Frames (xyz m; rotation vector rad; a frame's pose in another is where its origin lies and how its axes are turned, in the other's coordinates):
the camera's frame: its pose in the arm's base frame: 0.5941 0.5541 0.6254 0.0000 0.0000 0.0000
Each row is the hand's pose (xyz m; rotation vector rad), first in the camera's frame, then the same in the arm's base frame.
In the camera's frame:
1: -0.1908 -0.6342 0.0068 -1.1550 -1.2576 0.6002
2: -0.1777 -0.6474 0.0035 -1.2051 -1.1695 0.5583
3: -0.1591 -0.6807 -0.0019 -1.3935 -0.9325 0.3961
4: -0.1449 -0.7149 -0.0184 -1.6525 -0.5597 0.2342
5: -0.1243 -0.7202 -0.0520 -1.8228 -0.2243 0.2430
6: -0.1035 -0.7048 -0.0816 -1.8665 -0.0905 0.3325
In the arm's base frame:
1: 0.4033 -0.0801 0.6322 -1.1550 -1.2576 0.6002
2: 0.4164 -0.0933 0.6289 -1.2051 -1.1695 0.5583
3: 0.4350 -0.1266 0.6235 -1.3935 -0.9325 0.3961
4: 0.4492 -0.1608 0.6070 -1.6525 -0.5597 0.2342
5: 0.4698 -0.1661 0.5734 -1.8228 -0.2243 0.2430
6: 0.4906 -0.1507 0.5438 -1.8665 -0.0905 0.3325

